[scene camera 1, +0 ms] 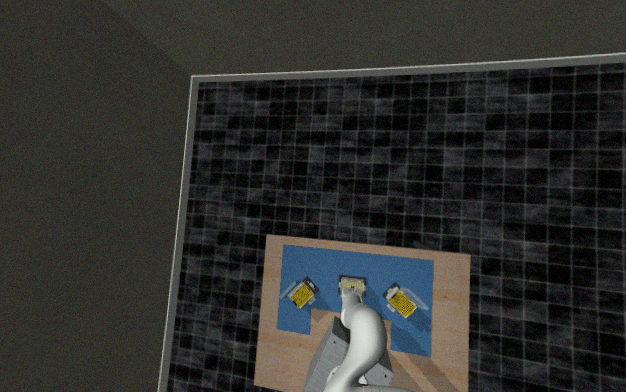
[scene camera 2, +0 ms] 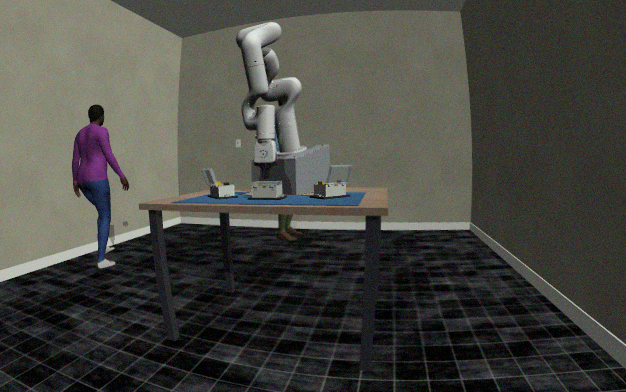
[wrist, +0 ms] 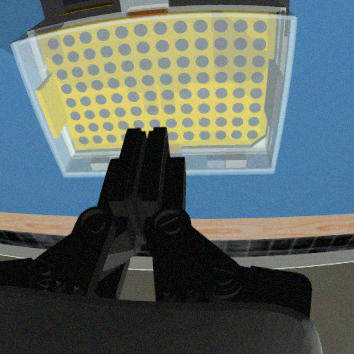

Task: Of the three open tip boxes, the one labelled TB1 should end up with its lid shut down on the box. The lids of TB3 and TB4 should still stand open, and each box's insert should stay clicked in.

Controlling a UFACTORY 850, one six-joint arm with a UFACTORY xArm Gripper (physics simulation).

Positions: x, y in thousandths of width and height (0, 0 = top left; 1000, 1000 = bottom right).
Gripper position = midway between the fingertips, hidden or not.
Observation:
I see my gripper (wrist: 428, 431) and a blue mat (wrist: 863, 516).

